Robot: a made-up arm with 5 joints.
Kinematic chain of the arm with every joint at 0, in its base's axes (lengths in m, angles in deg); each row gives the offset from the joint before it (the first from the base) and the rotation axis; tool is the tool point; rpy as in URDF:
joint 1: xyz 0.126 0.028 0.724 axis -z
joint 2: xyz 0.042 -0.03 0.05 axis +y
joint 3: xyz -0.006 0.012 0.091 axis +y
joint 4: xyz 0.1 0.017 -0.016 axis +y
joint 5: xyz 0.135 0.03 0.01 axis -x
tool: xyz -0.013 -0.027 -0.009 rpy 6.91 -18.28 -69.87
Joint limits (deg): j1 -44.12..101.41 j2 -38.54..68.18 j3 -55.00..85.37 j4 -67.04..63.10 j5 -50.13..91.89
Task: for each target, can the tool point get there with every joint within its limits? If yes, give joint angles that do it. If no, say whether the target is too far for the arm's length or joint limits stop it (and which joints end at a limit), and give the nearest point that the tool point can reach.
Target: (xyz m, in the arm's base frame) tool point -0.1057 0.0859 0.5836
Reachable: no: joint limits stop it (at a limit: joint 3, joint 4, joint 5) | nearest point 0.0493 0.0472 0.6913 | short by 0.193 m
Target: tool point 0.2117 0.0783 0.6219
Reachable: yes | joints -29.52 43.09 42.89 1.25 3.31
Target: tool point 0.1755 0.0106 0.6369
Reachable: yes | joints 29.08 34.94 42.12 29.42 -26.57
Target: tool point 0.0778 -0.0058 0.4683
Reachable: no: joint limits stop it (at a limit: joint 1, joint 2) | nearest point 0.1157 -0.0437 0.5939 | short by 0.137 m
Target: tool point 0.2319 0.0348 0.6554
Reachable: yes | joints -3.38 27.13 72.61 -34.12 21.04
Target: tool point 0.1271 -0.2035 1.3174
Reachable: no: too far | nearest point 0.1267 -0.1143 1.0610 | short by 0.271 m
